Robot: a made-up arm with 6 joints. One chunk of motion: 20 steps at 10 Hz.
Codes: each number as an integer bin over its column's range. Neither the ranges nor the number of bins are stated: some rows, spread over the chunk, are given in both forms.
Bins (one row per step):
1: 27 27 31 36 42 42
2: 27 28 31 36 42 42
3: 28 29 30 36 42 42
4: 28 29 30 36 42 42
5: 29 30 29 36 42 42
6: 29 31 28 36 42 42
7: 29 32 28 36 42 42
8: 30 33 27 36 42 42
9: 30 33 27 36 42 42
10: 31 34 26 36 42 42
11: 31 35 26 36 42 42
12: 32 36 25 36 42 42
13: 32 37 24 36 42 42
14: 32 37 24 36 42 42
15: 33 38 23 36 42 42
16: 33 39 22 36 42 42
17: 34 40 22 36 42 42
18: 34 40 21 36 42 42
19: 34 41 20 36 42 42
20: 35 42 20 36 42 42
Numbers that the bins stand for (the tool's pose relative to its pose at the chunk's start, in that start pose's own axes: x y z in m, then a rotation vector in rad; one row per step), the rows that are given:
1: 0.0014 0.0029 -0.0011 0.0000 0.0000 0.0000
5: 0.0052 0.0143 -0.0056 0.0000 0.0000 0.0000
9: 0.0071 0.0257 -0.0100 0.0000 0.0000 0.0000
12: 0.0110 0.0371 -0.0144 0.0000 0.0000 0.0000
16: 0.0129 0.0486 -0.0211 0.0000 0.0000 0.0000
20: 0.0167 0.0600 -0.0256 0.0000 0.0000 0.0000
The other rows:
2: 0.0014 0.0067 -0.0011 0.0000 0.0000 0.0000
3: 0.0033 0.0105 -0.0033 0.0000 0.0000 0.0000
4: 0.0033 0.0105 -0.0033 0.0000 0.0000 0.0000
6: 0.0052 0.0181 -0.0078 0.0000 0.0000 0.0000
7: 0.0052 0.0219 -0.0078 0.0000 0.0000 0.0000
8: 0.0071 0.0257 -0.0100 0.0000 0.0000 0.0000
10: 0.0090 0.0295 -0.0122 0.0000 0.0000 0.0000
11: 0.0090 0.0333 -0.0122 0.0000 0.0000 0.0000
13: 0.0110 0.0410 -0.0167 0.0000 0.0000 0.0000
14: 0.0110 0.0410 -0.0167 0.0000 0.0000 0.0000
15: 0.0129 0.0448 -0.0189 0.0000 0.0000 0.0000
17: 0.0148 0.0524 -0.0211 0.0000 0.0000 0.0000
18: 0.0148 0.0524 -0.0233 0.0000 0.0000 0.0000
19: 0.0148 0.0562 -0.0256 0.0000 0.0000 0.0000

